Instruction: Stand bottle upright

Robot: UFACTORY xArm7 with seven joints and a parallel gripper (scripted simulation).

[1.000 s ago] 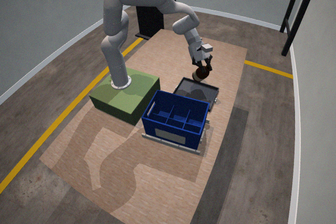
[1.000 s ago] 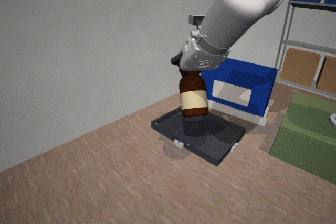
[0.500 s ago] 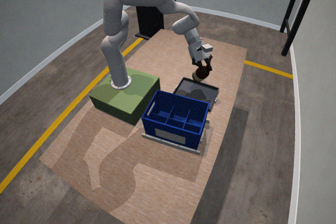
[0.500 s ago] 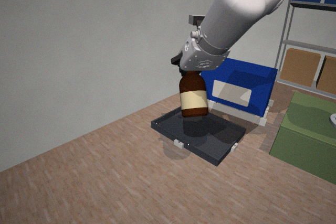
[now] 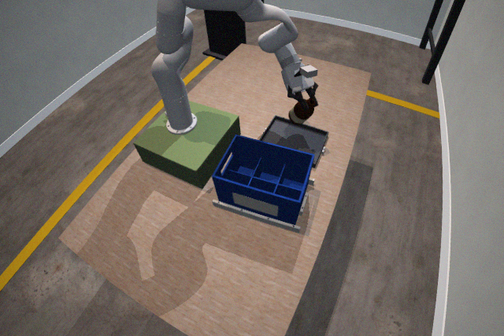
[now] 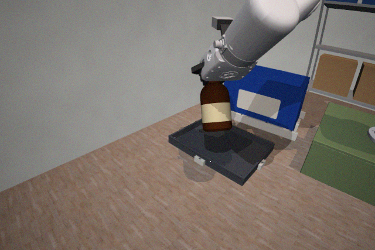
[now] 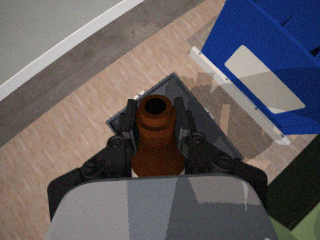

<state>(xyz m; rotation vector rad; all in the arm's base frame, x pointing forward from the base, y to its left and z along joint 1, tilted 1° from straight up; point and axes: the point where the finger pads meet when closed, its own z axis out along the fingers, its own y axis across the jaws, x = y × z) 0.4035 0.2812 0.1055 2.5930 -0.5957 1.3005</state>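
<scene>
Right now my hand is 50 mm above the brown bottle, 20 mm past it and 10 mm to the right of it. Also, from my hand: dark grey tray 190 mm below, 30 mm to the right, 30 mm behind; blue crate 310 mm to the right, 120 mm below, 10 mm ahead.
</scene>
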